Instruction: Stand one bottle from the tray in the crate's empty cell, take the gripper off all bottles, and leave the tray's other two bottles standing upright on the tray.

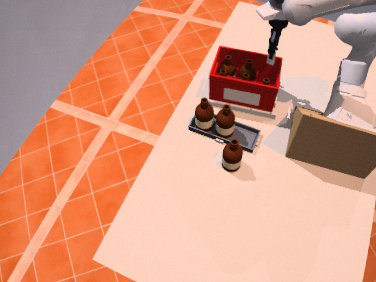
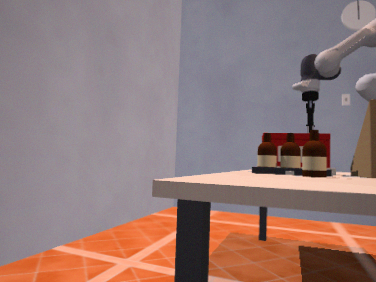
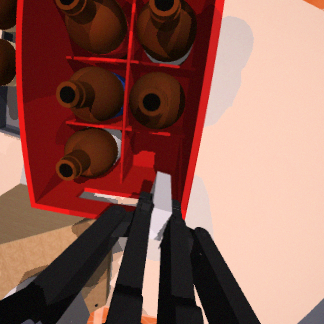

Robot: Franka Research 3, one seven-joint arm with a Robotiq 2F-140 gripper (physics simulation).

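Observation:
My gripper is shut with nothing between its fingers. It points down at the end of the red crate, over the corner cell, which holds no bottle. Five brown bottles stand in the other cells. Two brown bottles, one at the end and one near the middle, stand upright on the dark tray. A third bottle stands upright on the table beside the tray, off it.
A tall tan box or panel stands on the table to the right of the tray, near the arm's base. The crate's walls and thin red dividers rise around the cells.

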